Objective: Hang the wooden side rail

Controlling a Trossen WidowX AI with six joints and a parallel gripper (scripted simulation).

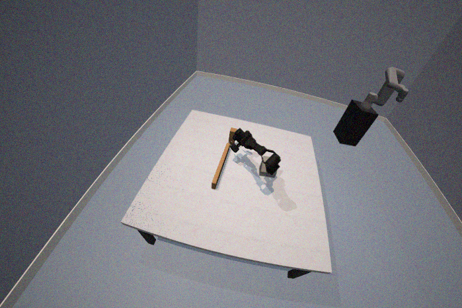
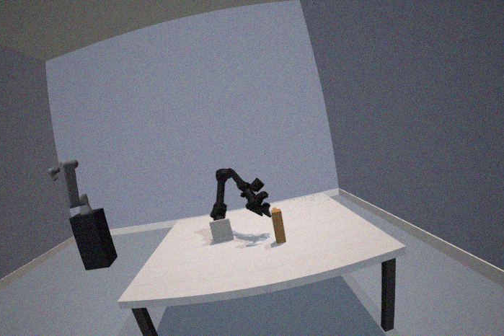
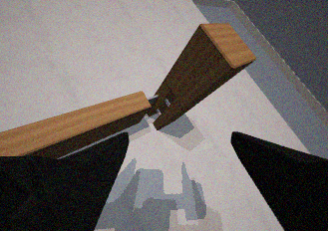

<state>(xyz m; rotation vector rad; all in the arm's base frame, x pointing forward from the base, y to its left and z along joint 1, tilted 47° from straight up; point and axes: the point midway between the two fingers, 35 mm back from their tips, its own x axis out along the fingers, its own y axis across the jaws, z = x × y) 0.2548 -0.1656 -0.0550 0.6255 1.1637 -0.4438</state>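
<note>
The wooden headboard post is 8 cm to the right of my gripper tip, 5 cm below it and 4 cm ahead of it.
</note>
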